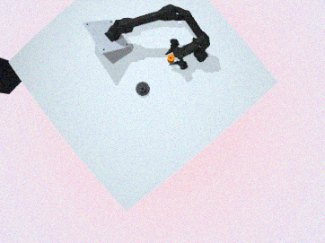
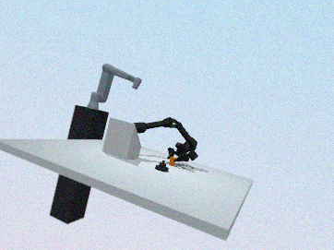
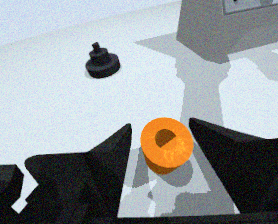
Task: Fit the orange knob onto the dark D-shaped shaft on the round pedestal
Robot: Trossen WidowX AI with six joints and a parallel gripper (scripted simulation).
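My gripper tip is 20 mm to the right of the orange knob, 10 mm short of it and 10 mm above it. Round my gripper tip: dark round pedestal 220 mm to the right, 30 mm ahead, 10 mm below.
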